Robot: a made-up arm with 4 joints. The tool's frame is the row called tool. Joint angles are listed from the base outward. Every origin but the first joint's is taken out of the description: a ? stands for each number. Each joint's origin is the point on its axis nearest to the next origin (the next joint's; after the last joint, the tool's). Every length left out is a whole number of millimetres.
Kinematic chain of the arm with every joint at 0, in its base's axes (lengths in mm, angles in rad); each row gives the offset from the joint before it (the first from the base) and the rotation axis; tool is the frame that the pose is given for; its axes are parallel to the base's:
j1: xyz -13 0 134 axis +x
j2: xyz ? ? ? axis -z
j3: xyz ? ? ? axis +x
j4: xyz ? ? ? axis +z
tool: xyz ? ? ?
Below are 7 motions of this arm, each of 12 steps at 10 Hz.
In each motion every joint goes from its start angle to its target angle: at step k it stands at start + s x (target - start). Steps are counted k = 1, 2, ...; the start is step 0. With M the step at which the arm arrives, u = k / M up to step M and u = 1 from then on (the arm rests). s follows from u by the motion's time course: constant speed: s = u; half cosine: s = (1 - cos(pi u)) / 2; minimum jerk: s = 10 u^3 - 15 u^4 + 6 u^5.
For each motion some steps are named. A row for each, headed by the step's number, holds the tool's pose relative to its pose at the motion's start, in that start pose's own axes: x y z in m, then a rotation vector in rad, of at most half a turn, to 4 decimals.
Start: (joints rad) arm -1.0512 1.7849 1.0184 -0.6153
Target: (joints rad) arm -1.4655 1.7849 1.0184 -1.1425
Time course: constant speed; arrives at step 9
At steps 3, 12:
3: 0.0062 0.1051 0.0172 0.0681 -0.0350 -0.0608
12: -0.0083 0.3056 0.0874 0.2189 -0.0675 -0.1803

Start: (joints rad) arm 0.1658 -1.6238 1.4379 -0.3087
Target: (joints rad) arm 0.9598 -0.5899 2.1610 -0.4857
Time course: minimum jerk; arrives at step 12
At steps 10, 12:
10: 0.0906 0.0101 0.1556 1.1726 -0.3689 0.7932
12: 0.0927 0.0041 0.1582 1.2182 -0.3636 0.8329

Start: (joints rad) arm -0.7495 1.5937 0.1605 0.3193
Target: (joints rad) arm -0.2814 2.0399 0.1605 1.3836
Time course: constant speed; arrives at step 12
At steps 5, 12:
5: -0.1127 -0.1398 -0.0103 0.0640 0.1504 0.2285
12: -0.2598 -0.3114 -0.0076 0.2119 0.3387 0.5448

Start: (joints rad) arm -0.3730 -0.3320 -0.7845 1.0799
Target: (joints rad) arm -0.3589 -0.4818 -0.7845 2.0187
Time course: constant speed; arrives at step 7
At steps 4, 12:
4: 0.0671 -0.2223 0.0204 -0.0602 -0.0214 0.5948
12: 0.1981 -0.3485 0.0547 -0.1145 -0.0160 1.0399

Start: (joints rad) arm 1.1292 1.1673 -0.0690 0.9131
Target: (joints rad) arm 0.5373 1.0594 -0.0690 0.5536
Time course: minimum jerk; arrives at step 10
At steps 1, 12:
1: 0.0008 -0.0011 0.0015 -0.0049 -0.0013 -0.0025
12: 0.0951 -0.0831 0.1755 -0.5557 -0.2248 -0.2809

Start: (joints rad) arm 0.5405 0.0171 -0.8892 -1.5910
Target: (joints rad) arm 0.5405 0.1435 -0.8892 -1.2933
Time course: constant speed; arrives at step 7
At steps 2, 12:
2: 0.0063 -0.0269 -0.0108 -0.0280 0.0006 0.0623
12: 0.0286 -0.0960 -0.0302 -0.0975 0.0126 0.2178

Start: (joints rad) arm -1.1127 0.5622 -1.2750 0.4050
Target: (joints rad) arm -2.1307 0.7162 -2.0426 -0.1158
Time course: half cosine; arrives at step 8
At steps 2, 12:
2: 0.0063 -0.0199 -0.0178 -0.2210 0.0878 -0.1600
12: 0.0042 -0.3050 -0.1681 -1.5712 0.4485 -1.0447

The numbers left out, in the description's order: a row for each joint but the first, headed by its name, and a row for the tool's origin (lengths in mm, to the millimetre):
j2: 0 -108 -369
j3: 363 -10 0
j4: 0 12 -69
tool: -397 44 0

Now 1 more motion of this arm.
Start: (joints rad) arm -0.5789 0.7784 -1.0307 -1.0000
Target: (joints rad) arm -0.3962 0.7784 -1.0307 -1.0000
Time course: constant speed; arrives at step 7
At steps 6, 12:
6: -0.0894 -0.0381 0.0622 0.0127 0.1244 0.0943
12: -0.1032 -0.0453 0.0736 0.0148 0.1451 0.1100

